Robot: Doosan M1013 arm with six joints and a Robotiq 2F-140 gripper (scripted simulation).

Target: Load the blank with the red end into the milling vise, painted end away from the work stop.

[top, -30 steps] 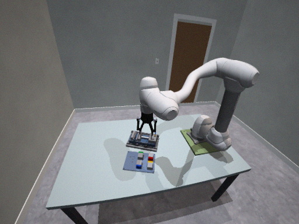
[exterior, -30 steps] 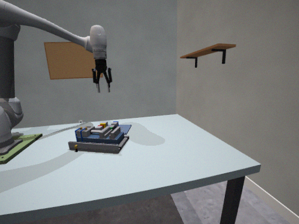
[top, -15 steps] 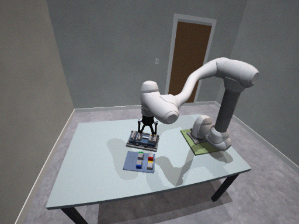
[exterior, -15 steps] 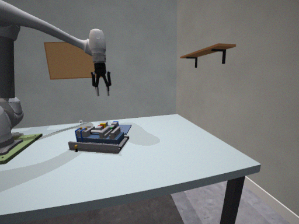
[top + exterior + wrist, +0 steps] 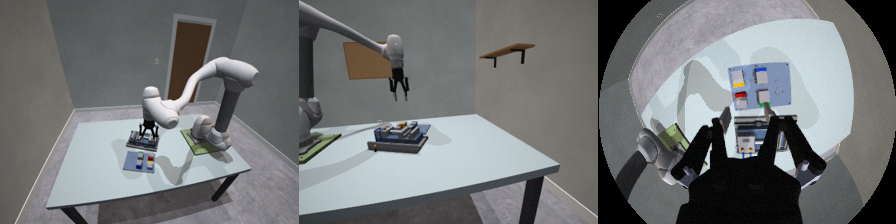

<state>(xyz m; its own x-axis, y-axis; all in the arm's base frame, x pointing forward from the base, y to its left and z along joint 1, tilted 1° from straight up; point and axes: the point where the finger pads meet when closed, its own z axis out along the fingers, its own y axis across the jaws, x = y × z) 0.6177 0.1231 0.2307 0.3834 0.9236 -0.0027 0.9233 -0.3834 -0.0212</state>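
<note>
The red-ended blank lies 230 mm below my hand, 40 mm behind it and 20 mm to the right of it. Round my hand: blue-ended blank: 230 mm below, 80 mm ahead, 30 mm to the left; then green-ended blank: 230 mm below, 50 mm to the right, 40 mm ahead; then yellow-ended blank: 230 mm below, 70 mm to the left, 10 mm behind.
</note>
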